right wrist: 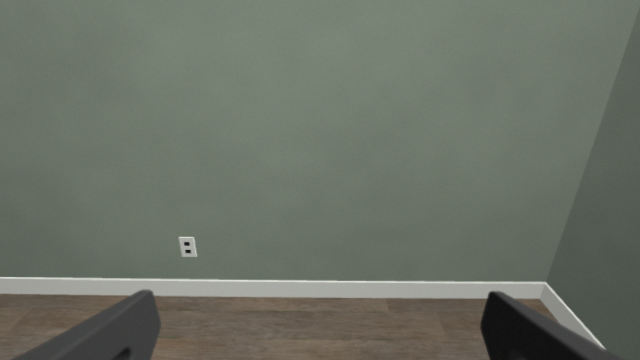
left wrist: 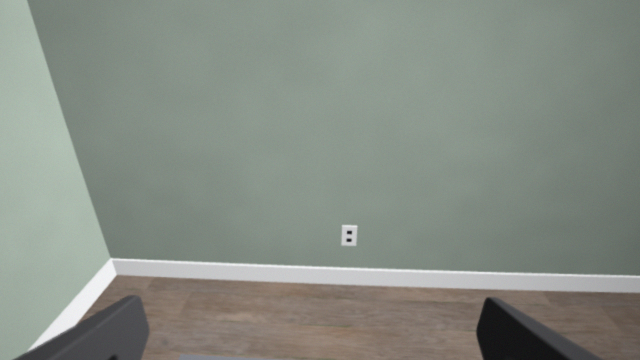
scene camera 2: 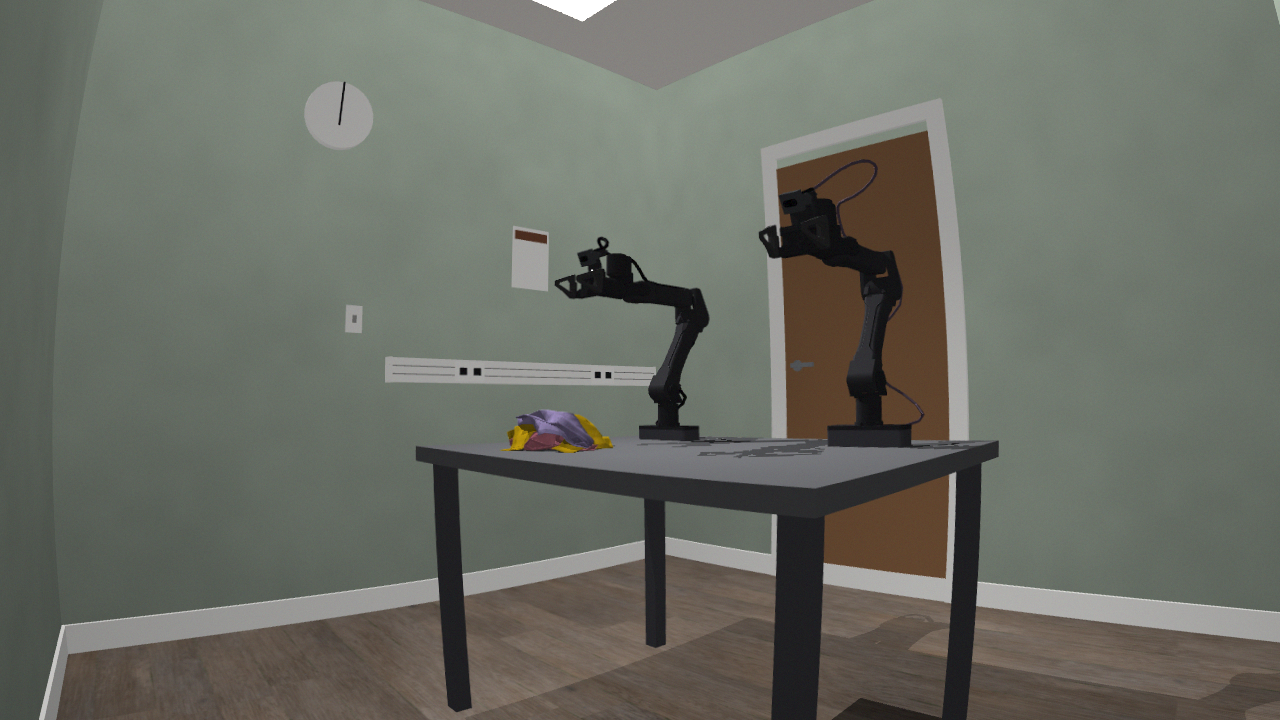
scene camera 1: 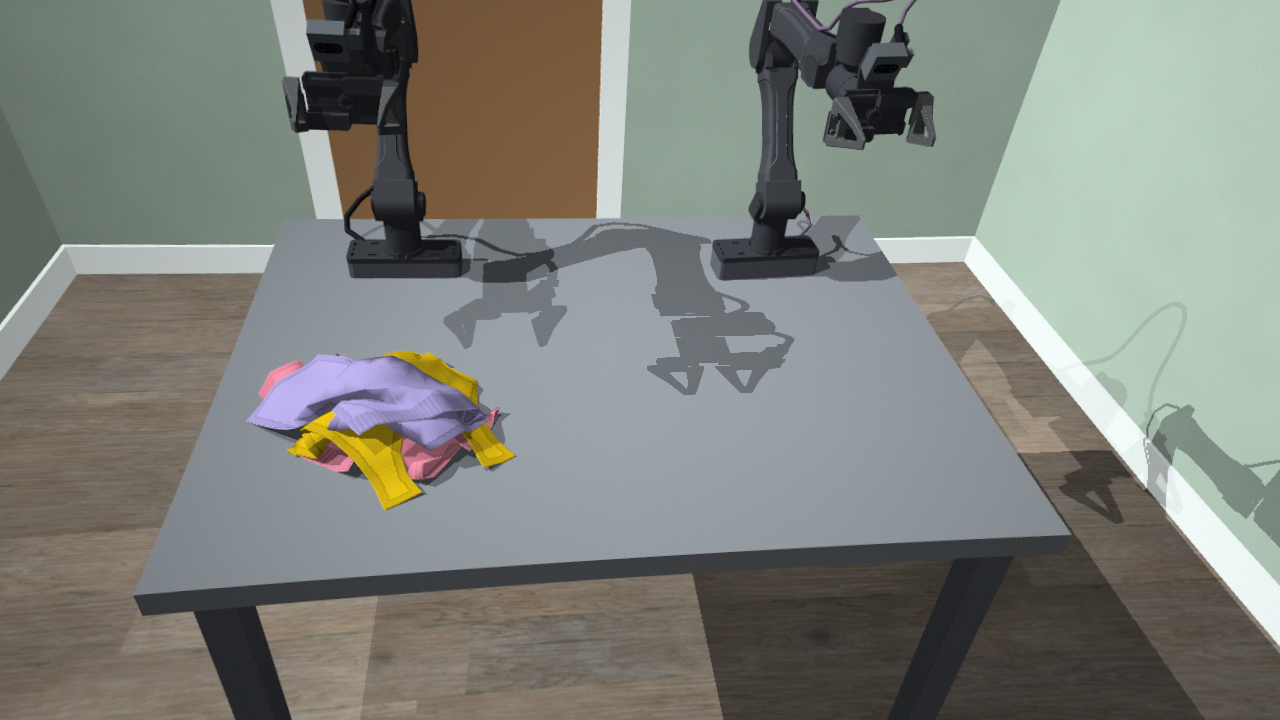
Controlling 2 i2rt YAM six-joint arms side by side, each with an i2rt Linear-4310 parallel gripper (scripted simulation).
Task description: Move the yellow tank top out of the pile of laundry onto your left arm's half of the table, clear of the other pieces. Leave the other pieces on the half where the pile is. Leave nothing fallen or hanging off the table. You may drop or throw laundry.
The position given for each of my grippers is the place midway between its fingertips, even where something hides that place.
I see my left gripper (scene camera 1: 898, 143), my right gripper (scene camera 1: 337, 128), a pink garment (scene camera 1: 420, 463), a lavender garment (scene camera 1: 387, 390), an arm base (scene camera 1: 795, 267) and an arm base (scene camera 1: 355, 270).
The lavender garment also shows in scene camera 2 (scene camera 2: 567, 425). My left gripper also shows in the left wrist view (left wrist: 313, 314) and in scene camera 2 (scene camera 2: 779, 230). My right gripper also shows in the right wrist view (right wrist: 320, 307) and in scene camera 2 (scene camera 2: 565, 280).
